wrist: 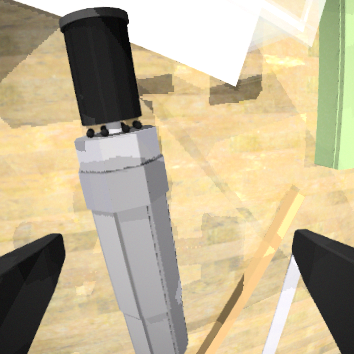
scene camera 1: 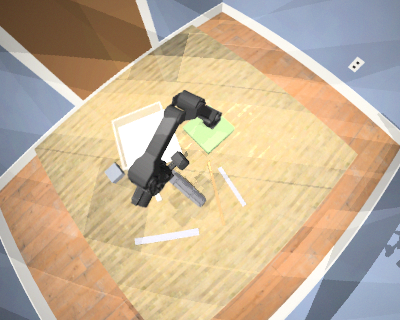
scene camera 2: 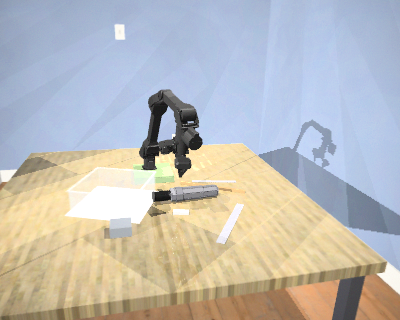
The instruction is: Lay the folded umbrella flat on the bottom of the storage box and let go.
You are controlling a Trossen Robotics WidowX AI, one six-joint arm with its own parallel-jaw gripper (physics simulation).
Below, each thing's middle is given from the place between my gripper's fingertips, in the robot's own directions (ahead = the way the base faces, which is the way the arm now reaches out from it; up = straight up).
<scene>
Now: hand 180 mm to the right of the thin wooden stick (wrist: 292, 201), 120 mm above it and 60 mm past it. The rest, counted from my hand: storage box (scene camera 2: 105, 192) 250 mm to the right, 80 mm below, 40 mm behind.
</scene>
